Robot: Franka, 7 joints.
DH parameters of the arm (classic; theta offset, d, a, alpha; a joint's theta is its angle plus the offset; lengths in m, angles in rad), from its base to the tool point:
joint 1: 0 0.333 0 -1.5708
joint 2: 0 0 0 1.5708
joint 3: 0 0.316 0.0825 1.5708
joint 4: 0 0 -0.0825 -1.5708
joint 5: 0 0.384 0 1.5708
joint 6: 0 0 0.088 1.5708
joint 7: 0 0.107 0 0
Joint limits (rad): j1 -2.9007..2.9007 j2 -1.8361..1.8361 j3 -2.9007..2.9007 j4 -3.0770..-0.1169 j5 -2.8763..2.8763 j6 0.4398..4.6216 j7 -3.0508..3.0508
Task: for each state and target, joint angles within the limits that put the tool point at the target. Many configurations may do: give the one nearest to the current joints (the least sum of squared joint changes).
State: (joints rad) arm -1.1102 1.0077 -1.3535 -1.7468 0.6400 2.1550 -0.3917
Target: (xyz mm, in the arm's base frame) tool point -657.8 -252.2 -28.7
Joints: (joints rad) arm -2.0265 1.7750 -1.0981 -1.1978 0.6511 2.4081 -0.3917
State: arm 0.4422 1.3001 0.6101 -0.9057 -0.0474 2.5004 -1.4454
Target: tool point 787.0 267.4 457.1
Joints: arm 0.0836 0.9762 0.5217 -0.8113 -0.0468 2.4738 -1.4454
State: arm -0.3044 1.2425 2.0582 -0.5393 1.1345 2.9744 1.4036
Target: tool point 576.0 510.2 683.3
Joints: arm 0.2952 1.2236 1.9880 -0.6951 1.1167 2.8347 1.4036
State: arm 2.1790 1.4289 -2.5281 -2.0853 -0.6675 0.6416 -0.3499
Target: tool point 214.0 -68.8 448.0
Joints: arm 2.0723 0.8432 -2.2410 -2.6152 -0.4199 0.9443 -0.3499
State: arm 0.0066 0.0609 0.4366 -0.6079 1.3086 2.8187 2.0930
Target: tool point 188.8 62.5 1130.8
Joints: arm 0.0166 -0.1916 0.4394 -0.7206 1.4067 3.1738 2.0930
